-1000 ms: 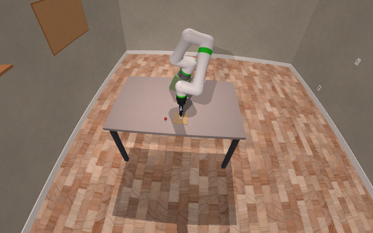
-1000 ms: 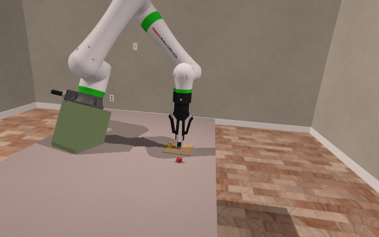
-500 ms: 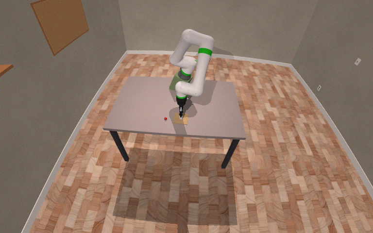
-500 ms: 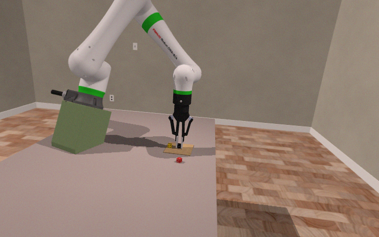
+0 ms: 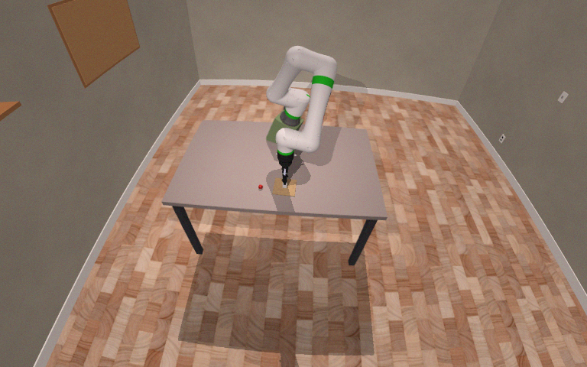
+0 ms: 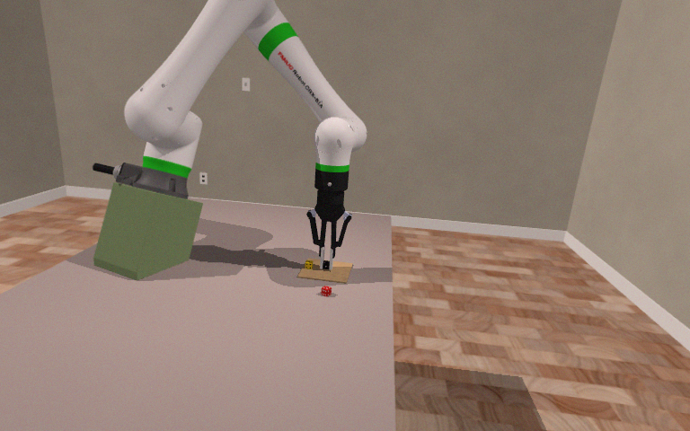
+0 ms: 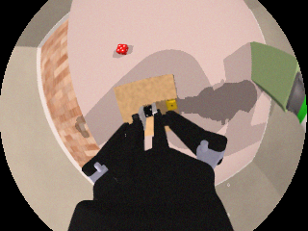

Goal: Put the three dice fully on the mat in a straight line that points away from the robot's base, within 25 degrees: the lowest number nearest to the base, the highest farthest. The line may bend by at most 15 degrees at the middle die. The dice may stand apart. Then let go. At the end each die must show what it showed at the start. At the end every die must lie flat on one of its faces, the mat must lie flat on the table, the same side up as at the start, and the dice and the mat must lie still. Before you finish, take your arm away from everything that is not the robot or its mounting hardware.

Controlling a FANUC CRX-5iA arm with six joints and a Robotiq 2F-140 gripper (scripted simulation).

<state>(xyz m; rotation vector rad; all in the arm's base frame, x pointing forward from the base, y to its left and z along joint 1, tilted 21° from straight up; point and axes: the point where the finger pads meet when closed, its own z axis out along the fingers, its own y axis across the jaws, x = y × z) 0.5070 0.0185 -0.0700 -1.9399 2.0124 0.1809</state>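
Now: the black die 20 mm below my hand. The rest, counted from my hand: yellow die: 50 mm behind, 30 mm below; red die: 150 mm to the right, 30 mm below, 20 mm ahead; tan mat: 40 mm below.
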